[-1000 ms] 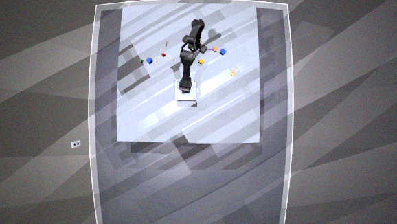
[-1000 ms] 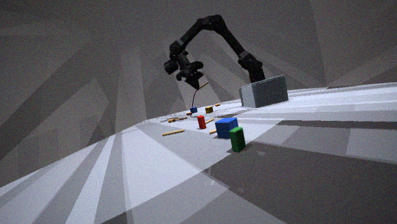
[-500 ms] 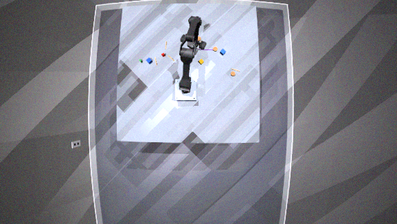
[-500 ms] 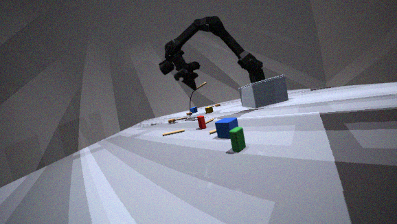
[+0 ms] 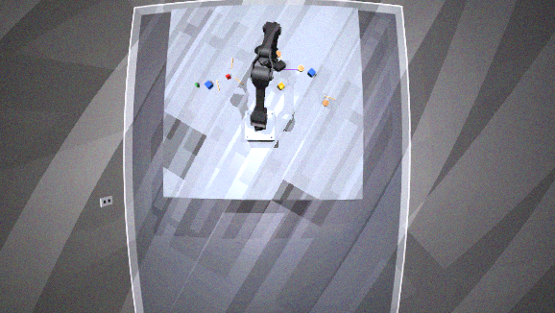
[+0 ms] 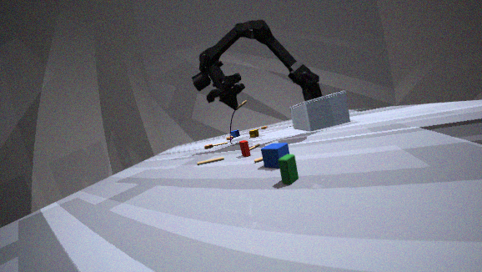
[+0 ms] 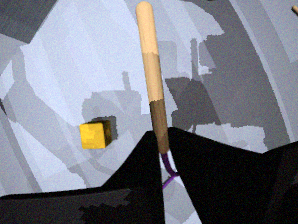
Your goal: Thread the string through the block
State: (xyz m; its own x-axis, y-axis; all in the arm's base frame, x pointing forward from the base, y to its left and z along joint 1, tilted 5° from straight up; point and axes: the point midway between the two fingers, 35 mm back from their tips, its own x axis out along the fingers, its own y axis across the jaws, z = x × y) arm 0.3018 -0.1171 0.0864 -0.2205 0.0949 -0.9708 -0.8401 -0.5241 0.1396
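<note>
Right now the yellow wooden block is 12 cm below my gripper tip, 7 cm behind it and 6 cm to the right of it. The rest, counted from my gripper tip: thin wooden stick (1 cm to the left, 1 cm behind, 1 cm above); round orange button (20 cm to the right, 13 cm below, 3 cm ahead); red block (26 cm to the left, 12 cm below, 6 cm ahead).
</note>
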